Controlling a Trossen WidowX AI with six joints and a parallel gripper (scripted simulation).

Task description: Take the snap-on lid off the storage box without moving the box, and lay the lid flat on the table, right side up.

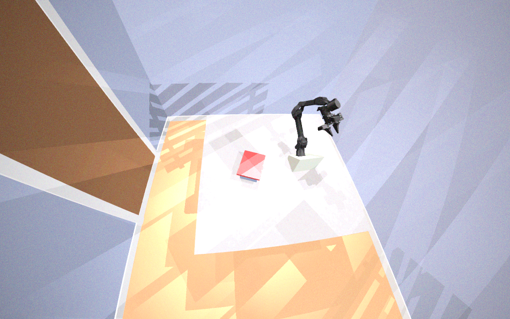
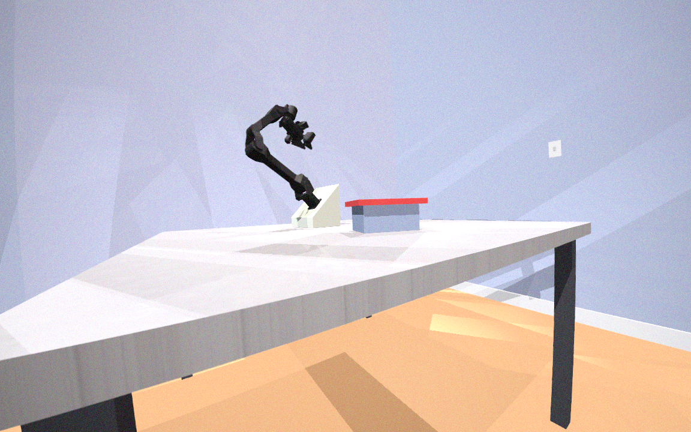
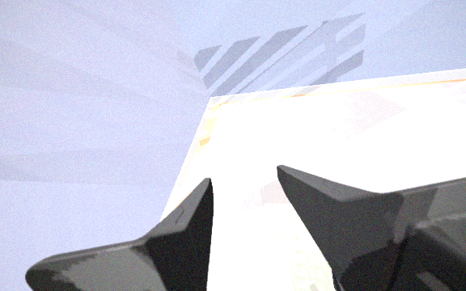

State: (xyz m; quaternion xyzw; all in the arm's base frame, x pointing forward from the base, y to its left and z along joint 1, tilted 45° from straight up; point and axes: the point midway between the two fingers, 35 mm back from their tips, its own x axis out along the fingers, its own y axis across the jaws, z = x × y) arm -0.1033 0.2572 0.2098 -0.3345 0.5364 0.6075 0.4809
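Right now my gripper tip is 560 mm short of the red lid, 310 mm above it and 70 mm to the left of it. From my gripper tip the other things lie so: blue-grey storage box: 560 mm ahead, 360 mm below, 70 mm to the right.
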